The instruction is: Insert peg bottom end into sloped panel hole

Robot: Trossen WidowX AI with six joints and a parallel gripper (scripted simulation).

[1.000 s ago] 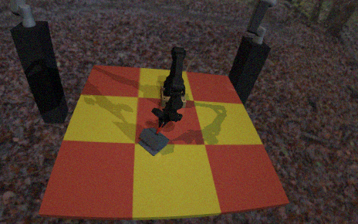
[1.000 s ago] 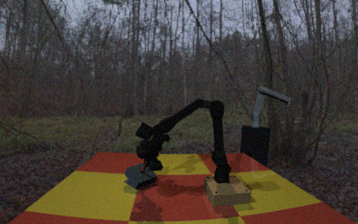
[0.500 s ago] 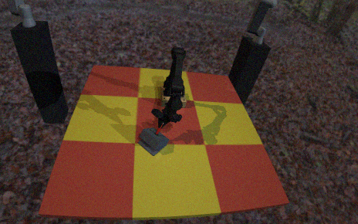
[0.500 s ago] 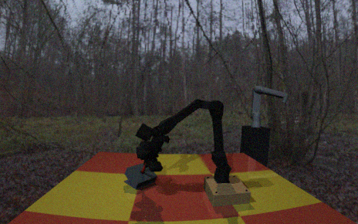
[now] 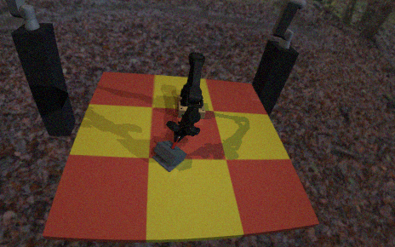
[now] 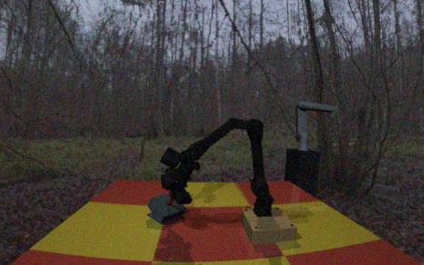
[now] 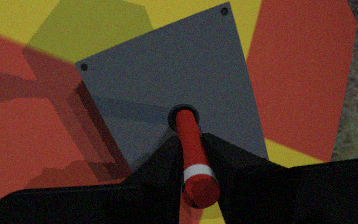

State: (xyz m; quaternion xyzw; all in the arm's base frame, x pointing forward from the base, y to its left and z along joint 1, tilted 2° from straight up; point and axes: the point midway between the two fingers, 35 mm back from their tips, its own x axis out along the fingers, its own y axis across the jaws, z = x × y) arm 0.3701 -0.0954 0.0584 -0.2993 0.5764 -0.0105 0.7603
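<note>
Now: gripper tip 6 cm above the grey sloped panel, 3 cm to the left of it and 2 cm short of it. Round my gripper tip: red round peg 1 cm to the left, 1 cm behind, 1 cm above.
</note>
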